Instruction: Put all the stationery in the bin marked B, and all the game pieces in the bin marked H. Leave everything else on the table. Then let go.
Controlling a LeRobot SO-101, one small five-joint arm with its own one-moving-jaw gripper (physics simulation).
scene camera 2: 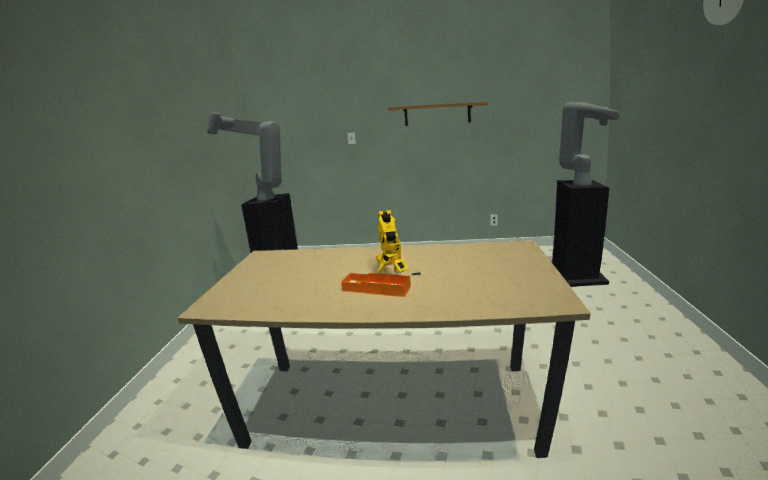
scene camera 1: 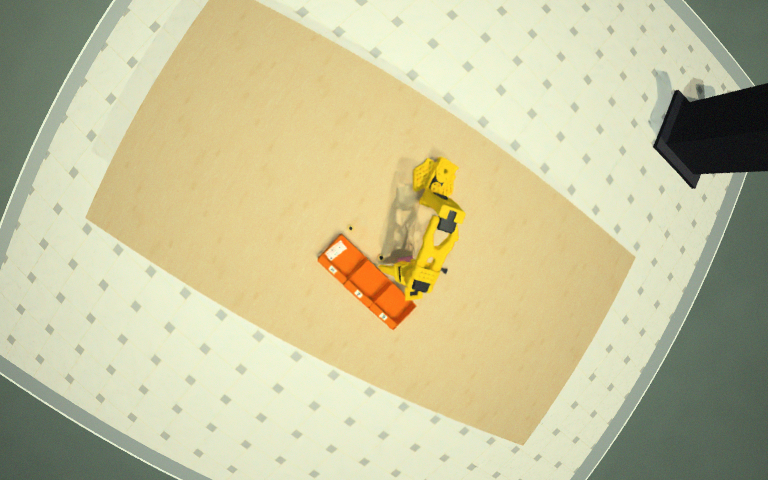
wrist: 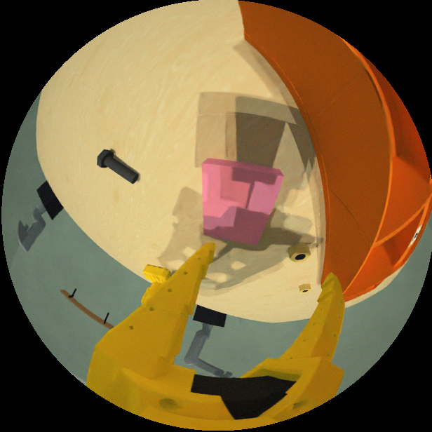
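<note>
My gripper is open, with a wide gap between its jaws and nothing held. A pink slab, like a sticky-note pad, lies on the table just beyond the left jaw's tip in the wrist view; the arm partly hides it in the first scene view. The orange three-compartment bin stands beside it, its wall close to the right jaw. A white domino-like piece lies in the bin's upper-left compartment. The label letters are too small to read.
A black bolt lies on the table on the side of the slab away from the bin. A brass nut lies between slab and bin wall. Another nut lies farther off, near the bin's end.
</note>
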